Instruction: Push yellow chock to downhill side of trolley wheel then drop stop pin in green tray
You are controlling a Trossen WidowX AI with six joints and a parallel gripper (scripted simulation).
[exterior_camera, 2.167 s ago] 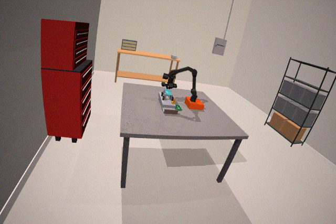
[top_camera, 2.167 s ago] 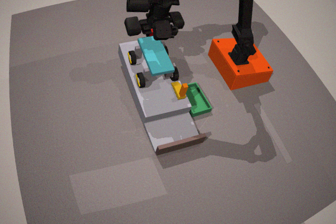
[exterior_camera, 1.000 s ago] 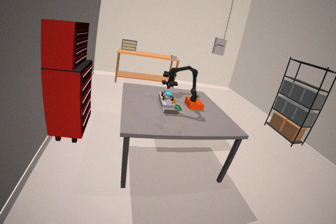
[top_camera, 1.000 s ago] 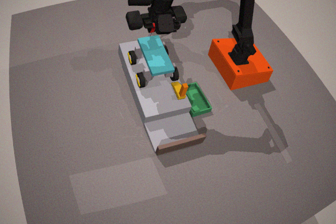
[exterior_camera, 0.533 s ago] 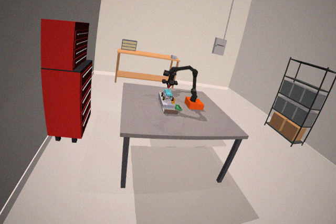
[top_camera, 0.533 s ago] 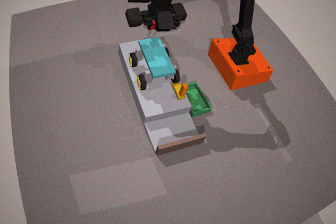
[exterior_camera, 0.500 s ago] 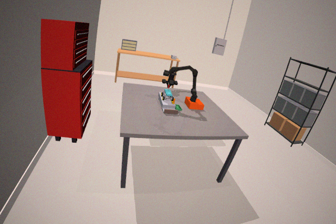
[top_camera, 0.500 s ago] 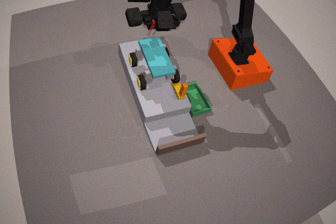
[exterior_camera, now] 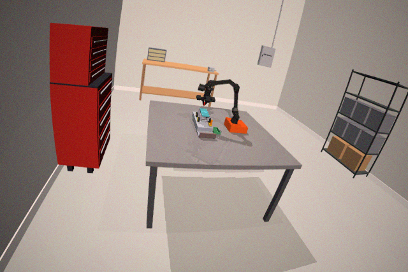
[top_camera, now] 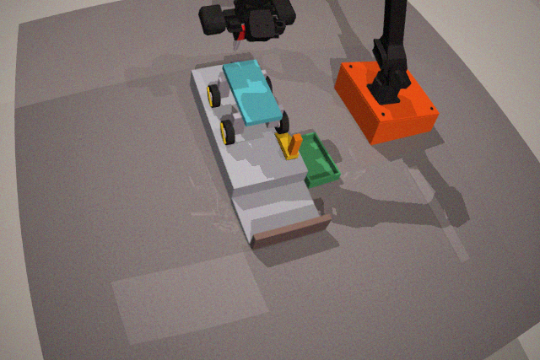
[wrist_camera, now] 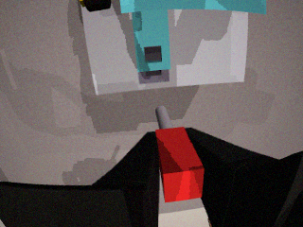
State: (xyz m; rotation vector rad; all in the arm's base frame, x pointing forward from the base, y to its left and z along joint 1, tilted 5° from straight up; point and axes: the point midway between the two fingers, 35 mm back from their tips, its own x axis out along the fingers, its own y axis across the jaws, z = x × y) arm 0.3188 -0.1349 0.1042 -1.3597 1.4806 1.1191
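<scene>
Now: gripper tip 220 mm to the right of the yellow chock, 100 mm above it and 30 mm past it. From my gripper tip the other things lie so: trolley 130 mm to the left, 70 mm below, 20 mm ahead; red-headed stop pin right at my gripper tip; brown bar 380 mm to the left, 150 mm below, 30 mm ahead.
</scene>
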